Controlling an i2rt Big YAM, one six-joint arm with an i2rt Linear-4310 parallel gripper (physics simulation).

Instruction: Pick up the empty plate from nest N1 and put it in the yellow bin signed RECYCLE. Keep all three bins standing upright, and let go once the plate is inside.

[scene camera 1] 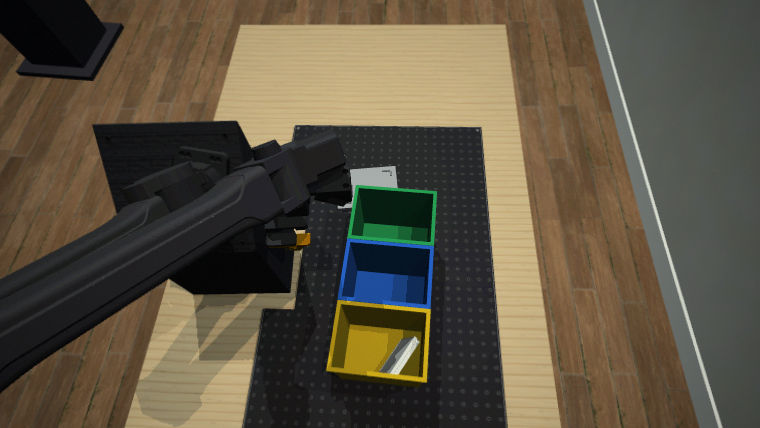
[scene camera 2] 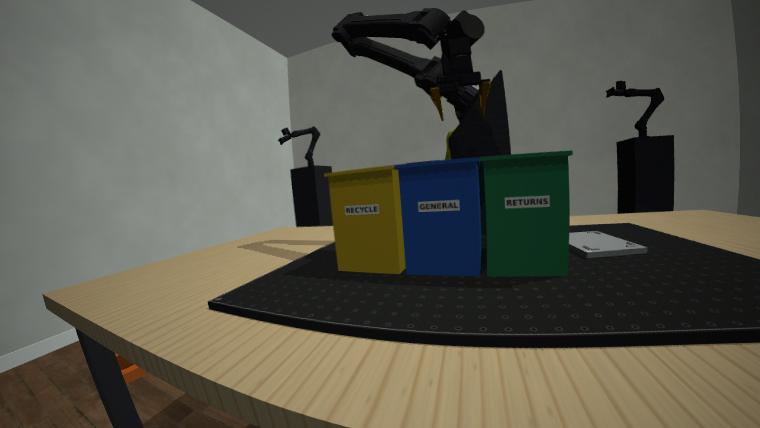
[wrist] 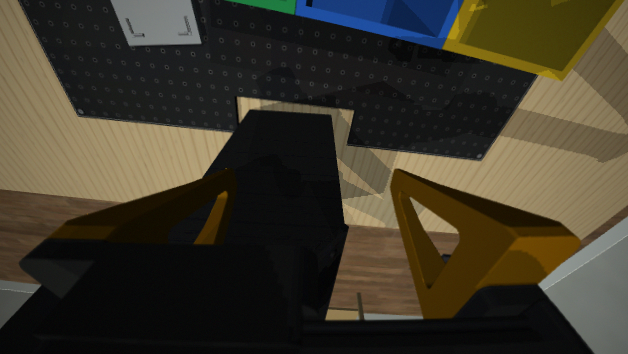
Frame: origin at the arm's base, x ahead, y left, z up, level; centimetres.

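Seen in the pictures: gripper, fingertip midpoint: [scene camera 1: 297, 224] [scene camera 2: 462, 118] [wrist: 313, 177]; arm's base, origin of the base link: [scene camera 1: 204, 183] [scene camera 2: 475, 106].
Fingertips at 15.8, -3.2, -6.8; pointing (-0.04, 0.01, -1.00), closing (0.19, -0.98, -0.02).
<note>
Offsets run from my fingertips to a thing's middle, as dx, dy, dz. "spot": to the spot under its first point. Level surfaces: height alone.
A pale grey plate @[+20.3, -17.4, -23.1] [scene camera 1: 401, 355] leans at a slant inside the yellow bin @[+16.6, -16.3, -20.6] [scene camera 1: 382, 317] [scene camera 2: 366, 239] [wrist: 500, 56] signed RECYCLE, low down near its right wall in scene camera 1. The bin stands upright. The blue bin signed GENERAL @[+16.4, -3.2, -20.6] [scene camera 2: 441, 239] and the green bin signed RETURNS @[+16.3, +9.9, -20.6] [scene camera 2: 526, 239] also stand upright in the row. My gripper [scene camera 2: 462, 116] [wrist: 313, 177] is open and empty, above bin height and on the arm's-base side of the bins. A flat light grey pad with corner marks @[spot: +9.1, +28.7, -28.4] [scene camera 1: 374, 178] [scene camera 2: 606, 244] [wrist: 159, 22] lies beyond the green bin; no plate shows on its visible part.
The black wedge-shaped arm base [scene camera 1: 159, 135] [wrist: 295, 150] stands left of the bins in scene camera 1 and shows between my fingers in the wrist view. The bins stand on a black perforated board @[dz -29.6] [scene camera 1: 462, 319] [scene camera 2: 531, 313] on a wooden table @[dz -30.9] [scene camera 1: 372, 69]. Other arms stand on distant pedestals.
</note>
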